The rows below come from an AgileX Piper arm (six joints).
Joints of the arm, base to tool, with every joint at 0 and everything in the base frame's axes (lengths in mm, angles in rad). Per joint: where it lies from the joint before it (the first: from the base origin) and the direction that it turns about. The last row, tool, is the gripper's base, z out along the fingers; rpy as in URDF.
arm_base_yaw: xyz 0 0 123 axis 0 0 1
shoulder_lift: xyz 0 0 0 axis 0 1 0
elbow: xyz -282.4 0 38.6 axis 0 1 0
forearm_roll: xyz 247.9 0 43.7 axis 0.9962 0 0.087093
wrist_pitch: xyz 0 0 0 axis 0 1 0
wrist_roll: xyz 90.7 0 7.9 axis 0.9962 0 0.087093
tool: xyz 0 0 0 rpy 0 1.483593 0
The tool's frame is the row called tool.
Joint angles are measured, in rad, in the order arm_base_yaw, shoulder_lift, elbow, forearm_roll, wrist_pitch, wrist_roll. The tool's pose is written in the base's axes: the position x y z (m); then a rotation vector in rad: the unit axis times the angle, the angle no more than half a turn. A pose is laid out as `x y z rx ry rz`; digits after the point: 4 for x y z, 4 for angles.
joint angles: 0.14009, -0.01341, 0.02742, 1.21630, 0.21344, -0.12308
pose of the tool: 0.0518 0.0256 0.1979 0.6146 1.5705 1.1012
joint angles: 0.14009, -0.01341, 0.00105, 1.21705, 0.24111, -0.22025
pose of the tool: 0.0498 0.0276 0.2059 0.5040 1.5791 1.0506
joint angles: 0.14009, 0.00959, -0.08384, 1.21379, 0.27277, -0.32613
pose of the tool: 0.0462 0.0297 0.2319 0.3660 1.5518 0.9957
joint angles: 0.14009, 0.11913, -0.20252, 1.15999, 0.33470, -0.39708
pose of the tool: 0.0500 0.0348 0.2619 0.2299 1.5991 0.9258
